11 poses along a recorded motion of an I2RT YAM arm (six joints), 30 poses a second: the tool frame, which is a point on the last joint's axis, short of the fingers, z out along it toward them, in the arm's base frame.
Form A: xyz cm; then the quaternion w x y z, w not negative.
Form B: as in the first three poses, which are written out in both.
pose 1, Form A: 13.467 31.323 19.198 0.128 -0.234 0.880 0.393
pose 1, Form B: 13.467 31.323 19.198 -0.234 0.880 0.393 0.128
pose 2, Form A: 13.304 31.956 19.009 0.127 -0.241 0.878 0.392
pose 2, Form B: 13.304 31.956 19.009 -0.241 0.878 0.392 0.127
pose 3, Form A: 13.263 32.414 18.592 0.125 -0.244 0.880 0.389
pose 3, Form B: 13.263 32.414 18.592 -0.244 0.880 0.389 0.125
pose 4, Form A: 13.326 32.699 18.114 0.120 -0.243 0.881 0.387
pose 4, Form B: 13.326 32.699 18.114 -0.243 0.881 0.387 0.120
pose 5, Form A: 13.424 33.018 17.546 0.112 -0.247 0.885 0.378
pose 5, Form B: 13.424 33.018 17.546 -0.247 0.885 0.378 0.112
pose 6, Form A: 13.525 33.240 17.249 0.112 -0.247 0.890 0.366
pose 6, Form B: 13.525 33.240 17.249 -0.247 0.890 0.366 0.112
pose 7, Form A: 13.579 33.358 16.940 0.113 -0.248 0.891 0.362
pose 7, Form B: 13.579 33.358 16.940 -0.248 0.891 0.362 0.113
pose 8, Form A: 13.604 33.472 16.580 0.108 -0.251 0.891 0.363
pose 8, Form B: 13.604 33.472 16.580 -0.251 0.891 0.363 0.108
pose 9, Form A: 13.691 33.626 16.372 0.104 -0.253 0.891 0.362
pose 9, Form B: 13.691 33.626 16.372 -0.253 0.891 0.362 0.104
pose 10, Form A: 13.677 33.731 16.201 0.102 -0.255 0.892 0.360
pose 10, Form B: 13.677 33.731 16.201 -0.255 0.892 0.360 0.102
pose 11, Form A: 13.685 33.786 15.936 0.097 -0.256 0.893 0.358
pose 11, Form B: 13.685 33.786 15.936 -0.256 0.893 0.358 0.097
